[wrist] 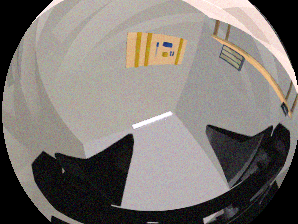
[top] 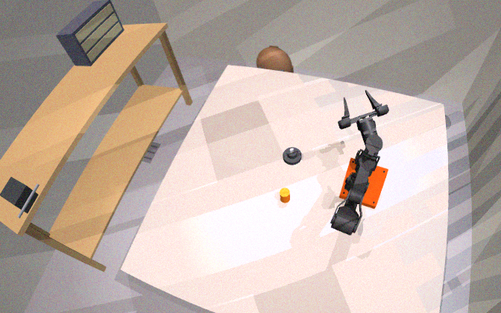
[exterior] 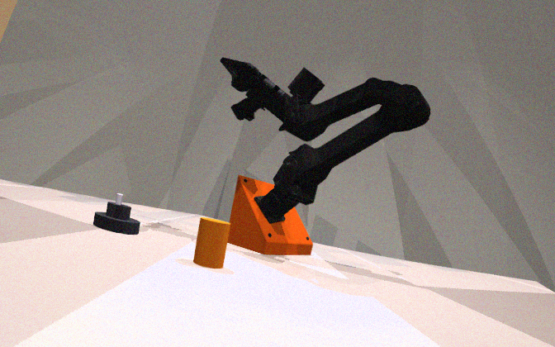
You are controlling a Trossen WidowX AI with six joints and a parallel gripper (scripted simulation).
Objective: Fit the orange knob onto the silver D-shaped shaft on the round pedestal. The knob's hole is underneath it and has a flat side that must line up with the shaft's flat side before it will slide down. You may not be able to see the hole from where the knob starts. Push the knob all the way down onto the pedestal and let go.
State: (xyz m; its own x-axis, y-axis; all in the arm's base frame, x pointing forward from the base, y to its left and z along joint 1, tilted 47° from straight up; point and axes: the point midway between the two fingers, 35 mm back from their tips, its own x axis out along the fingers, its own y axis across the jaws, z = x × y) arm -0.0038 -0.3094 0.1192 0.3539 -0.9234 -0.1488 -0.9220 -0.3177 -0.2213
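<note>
Right now my gripper tip is 360 mm above the orange knob, 240 mm to the right of it and 220 mm short of it. Also, from my gripper tip: round pedestal: 370 mm below, 230 mm ahead, 40 mm to the left.
</note>
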